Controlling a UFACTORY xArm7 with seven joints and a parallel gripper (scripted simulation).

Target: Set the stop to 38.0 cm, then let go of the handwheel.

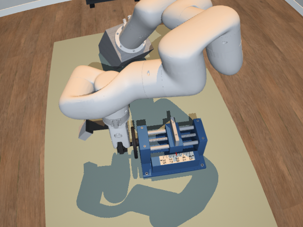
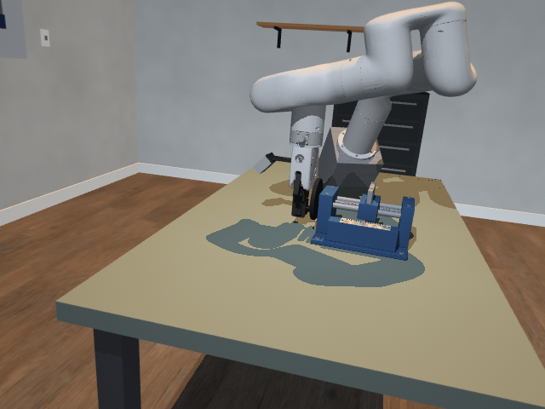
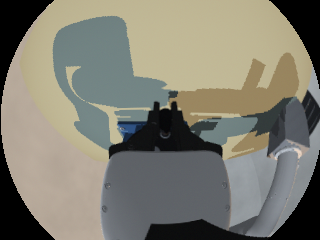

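Now: hand 10 mm short of the handwheel, 20 mm to the right of it and 10 mm below it. From my hand the other things lie so: stop plate 50 mm ahead, 150 mm to the left, 50 mm above.
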